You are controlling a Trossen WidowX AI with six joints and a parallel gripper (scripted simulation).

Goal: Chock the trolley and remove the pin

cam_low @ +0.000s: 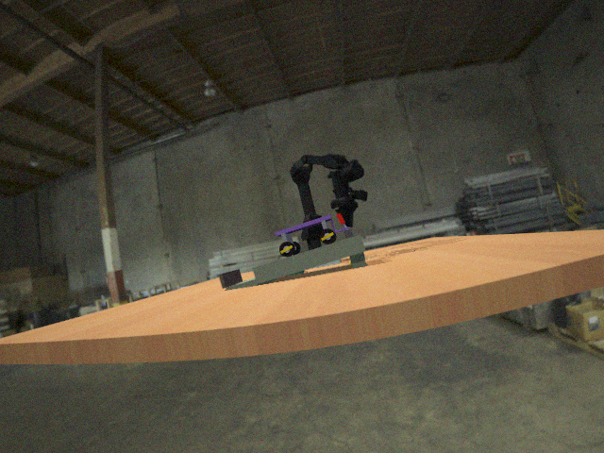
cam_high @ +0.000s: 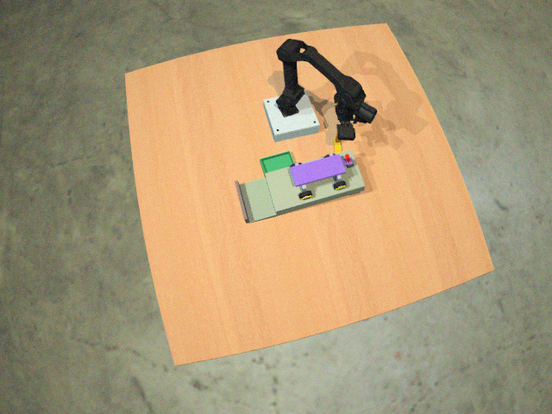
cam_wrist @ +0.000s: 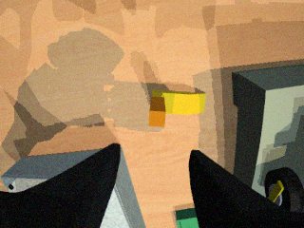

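The yellow chock lies 110 mm below my gripper tip, 20 mm ahead of it and 10 mm to the right of it. The rest, counted from my gripper tip: grey ramp 170 mm to the right, 130 mm ahead, 80 mm below; purple trolley 160 mm to the right, 130 mm ahead, 20 mm below; red-headed stop pin 130 mm ahead, 40 mm to the right, 10 mm above.
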